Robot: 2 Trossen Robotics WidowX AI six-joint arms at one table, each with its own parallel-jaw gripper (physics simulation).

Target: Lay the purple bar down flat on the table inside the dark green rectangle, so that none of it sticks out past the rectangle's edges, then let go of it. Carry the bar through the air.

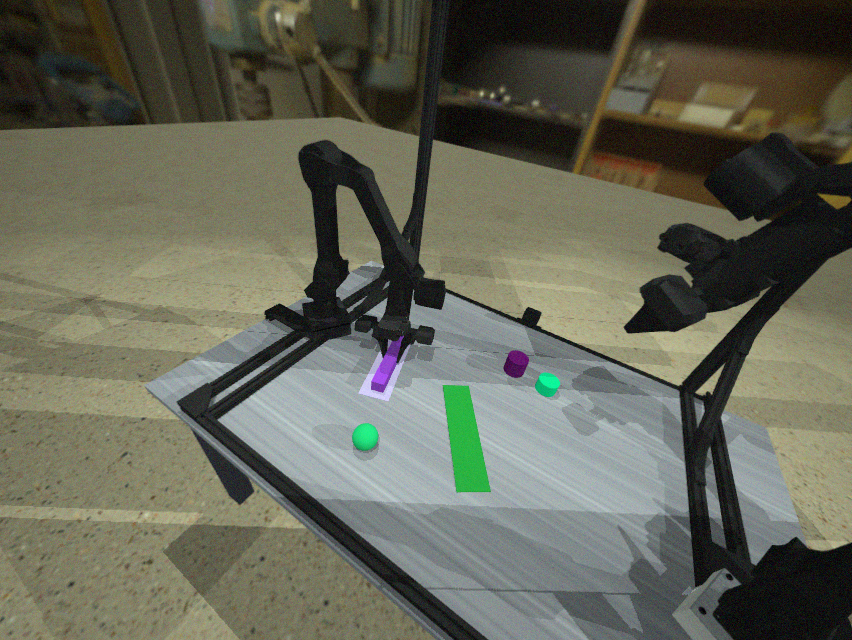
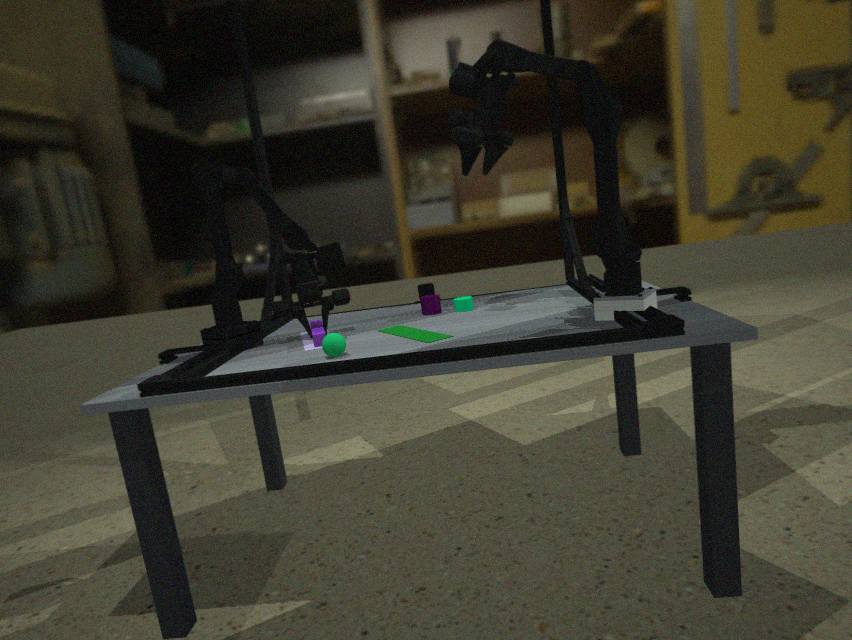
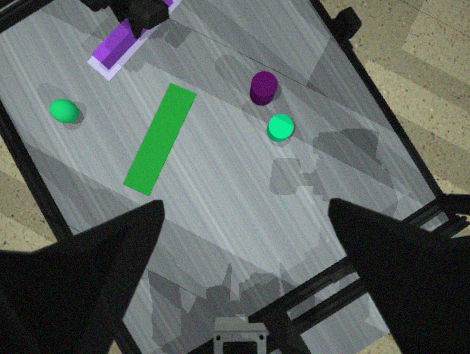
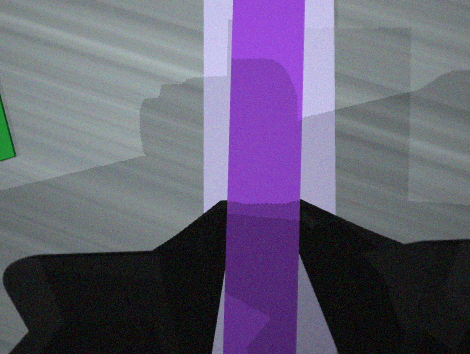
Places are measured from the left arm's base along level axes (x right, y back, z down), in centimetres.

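Pixels of known places: left gripper, between the fingertips: (image 1: 645, 323) (image 2: 474, 174) (image 3: 246, 206); right gripper, between the fingertips: (image 1: 391, 361) (image 3: 132, 33) (image 4: 258, 207); left arm's base, origin of its link: (image 1: 748, 628) (image 2: 624, 292); right arm's base, origin of its link: (image 1: 325, 309) (image 2: 229, 325).
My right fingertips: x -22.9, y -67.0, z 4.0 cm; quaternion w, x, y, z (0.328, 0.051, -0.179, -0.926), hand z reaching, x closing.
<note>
For each thing: its top centre in the pictures, then the offset to it from my right fingertips. "spot": a spot on its surface instead.
- purple bar, centre of its top: (image 4: 262, 243) (image 2: 317, 326) (image 1: 392, 351) (image 3: 130, 22) dx +0.7, dy -0.9, dz -2.3 cm
- pale lilac patch, a spot on its surface: (image 4: 216, 53) (image 3: 115, 69) spot: dx -3.8, dy +7.7, dz +0.5 cm
- green rectangle, a spot on its surface: (image 1: 466, 438) (image 2: 417, 333) (image 3: 157, 146) spot: dx +5.8, dy +25.4, dz +0.6 cm
- dark purple cylinder, centre of its top: (image 3: 264, 83) (image 1: 518, 357) (image 2: 429, 296) dx +28.5, dy +14.1, dz -4.0 cm
- green cylinder, centre of its top: (image 3: 281, 126) (image 1: 549, 380) (image 2: 462, 298) dx +31.9, dy +22.2, dz -2.6 cm
- green ball, centre of its top: (image 1: 365, 429) (image 2: 332, 333) (image 3: 54, 106) dx -13.3, dy +17.9, dz -4.3 cm
The purple bar (image 1: 386, 371) (image 2: 317, 332) (image 3: 115, 43) (image 4: 265, 123) lies flat on a pale lilac patch (image 1: 373, 391) (image 3: 107, 71) (image 4: 216, 53) at the table's back left. My right gripper (image 1: 394, 343) (image 2: 316, 318) (image 4: 258, 207) is down over the bar's far end, and its fingers are shut on both sides of the bar. The green rectangle (image 1: 466, 438) (image 2: 415, 333) (image 3: 160, 138) lies to the right of the bar with nothing on it. My left gripper (image 1: 652, 280) (image 2: 477, 168) (image 3: 246, 206) is open and empty, high above the right side of the table.
A dark purple cylinder (image 1: 516, 363) (image 2: 430, 304) (image 3: 263, 87) and a green cylinder (image 1: 547, 384) (image 2: 463, 304) (image 3: 280, 127) stand right of the rectangle. A green ball (image 1: 365, 437) (image 2: 333, 344) (image 3: 66, 110) lies in front of the bar. A black frame (image 1: 297, 502) runs along the table's edges.
</note>
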